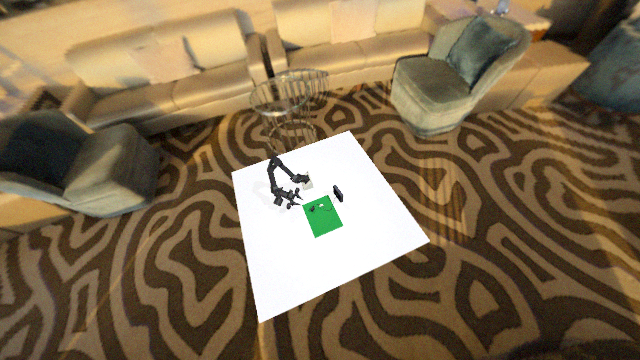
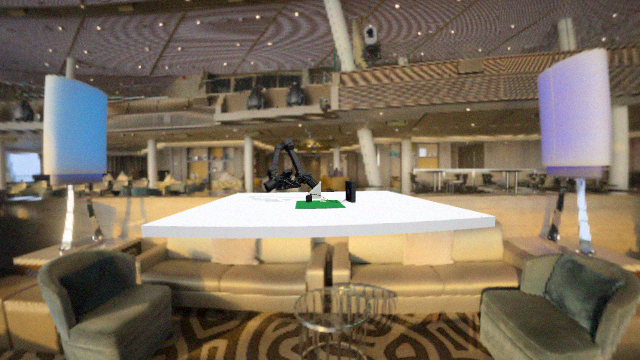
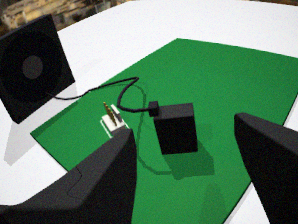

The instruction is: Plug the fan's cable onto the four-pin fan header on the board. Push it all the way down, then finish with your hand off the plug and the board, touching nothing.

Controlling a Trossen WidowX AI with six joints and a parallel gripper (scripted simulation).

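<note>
Right now the black fan plug is 70 mm below my gripper tip, 60 mm to the left of it and 50 mm ahead of it. Round my gripper tip: green board 120 mm ahead, 110 mm to the left, 100 mm below; then four-pin fan header 140 mm to the left, 90 mm below, 40 mm ahead; then fan 290 mm to the left, 30 mm below, 20 mm ahead.
</note>
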